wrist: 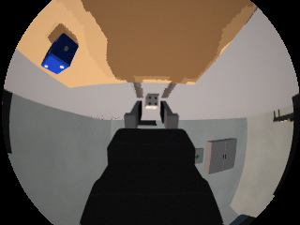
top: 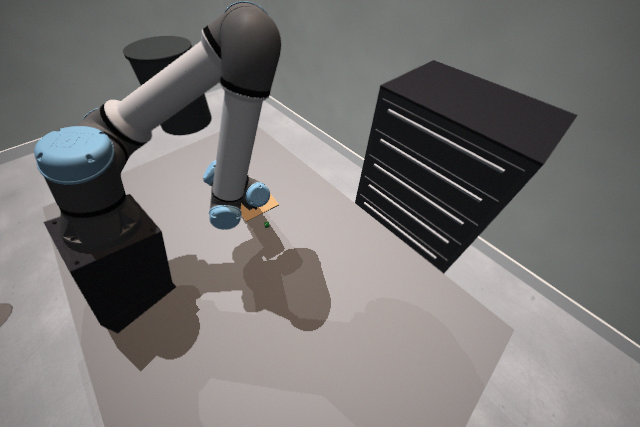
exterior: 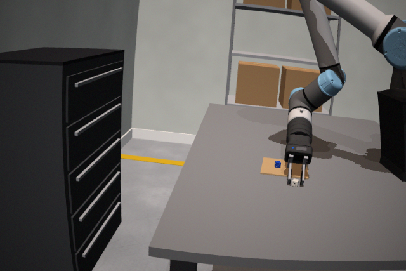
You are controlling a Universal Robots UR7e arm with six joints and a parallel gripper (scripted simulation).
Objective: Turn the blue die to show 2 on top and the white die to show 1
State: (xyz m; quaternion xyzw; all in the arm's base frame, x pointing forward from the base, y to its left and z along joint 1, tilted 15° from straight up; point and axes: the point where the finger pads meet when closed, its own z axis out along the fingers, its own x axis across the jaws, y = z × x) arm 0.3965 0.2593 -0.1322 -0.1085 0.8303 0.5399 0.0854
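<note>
The white die lies 10 mm below my hand. Also, from my hand: orange mat: 120 mm to the right, 40 mm ahead, 20 mm below; then green die: 250 mm to the right, 40 mm ahead, 10 mm below; then blue die: 110 mm to the right, 60 mm ahead, 10 mm below.
</note>
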